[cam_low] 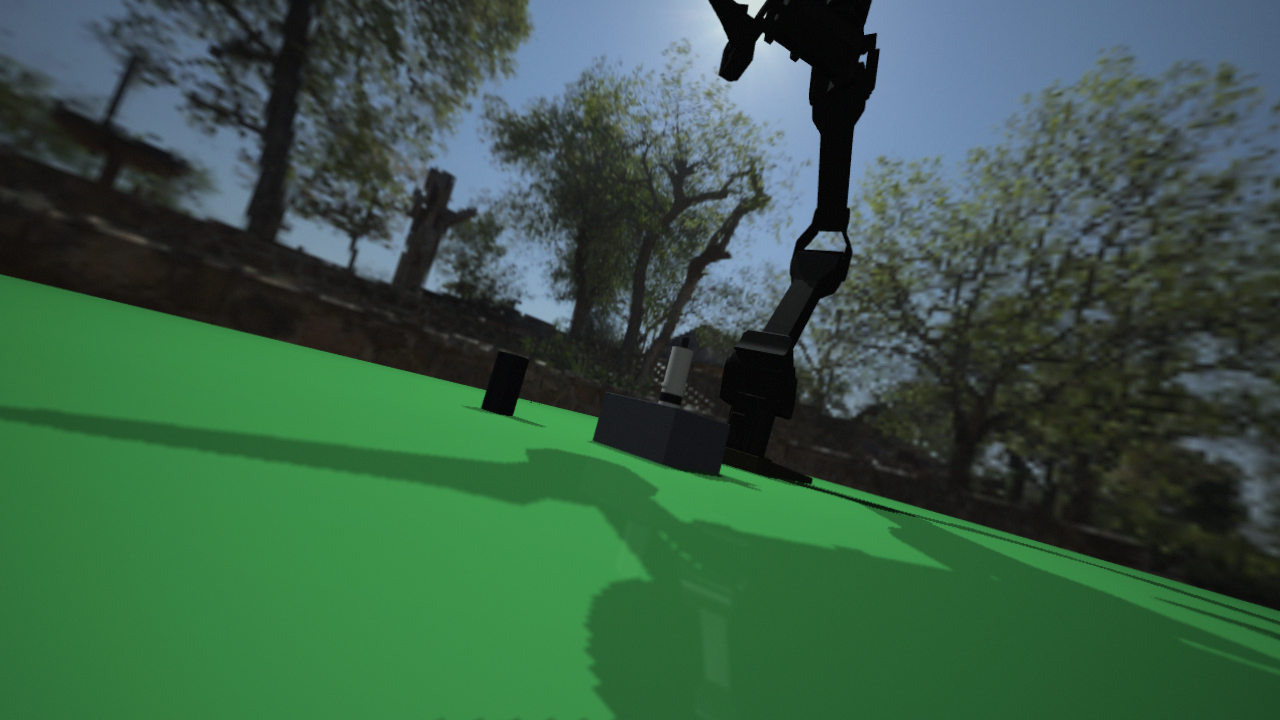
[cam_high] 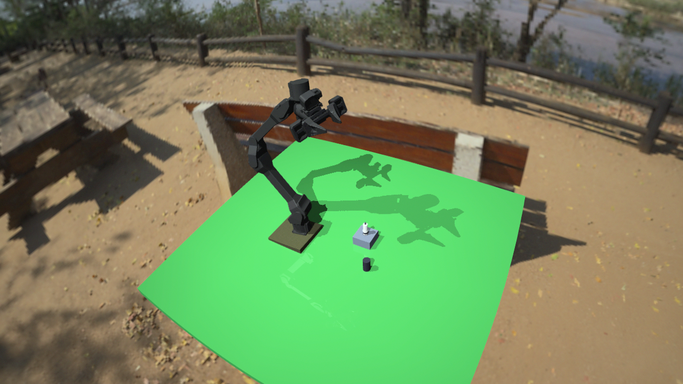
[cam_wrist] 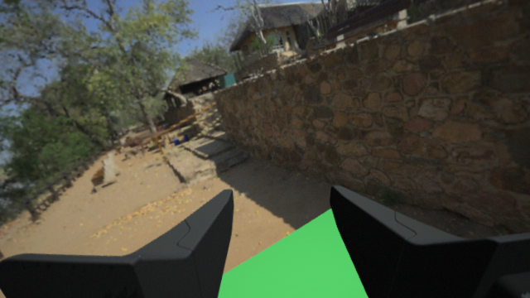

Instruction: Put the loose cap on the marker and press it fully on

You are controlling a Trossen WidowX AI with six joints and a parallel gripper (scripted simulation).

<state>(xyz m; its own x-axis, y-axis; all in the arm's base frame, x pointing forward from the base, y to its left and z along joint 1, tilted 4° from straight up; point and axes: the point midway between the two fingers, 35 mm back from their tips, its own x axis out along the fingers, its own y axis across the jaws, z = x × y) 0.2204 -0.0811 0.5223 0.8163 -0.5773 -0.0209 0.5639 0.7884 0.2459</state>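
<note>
My gripper tip is now 90 mm short of the marker cap, 20 mm to the left of it and 530 mm above it.
</note>
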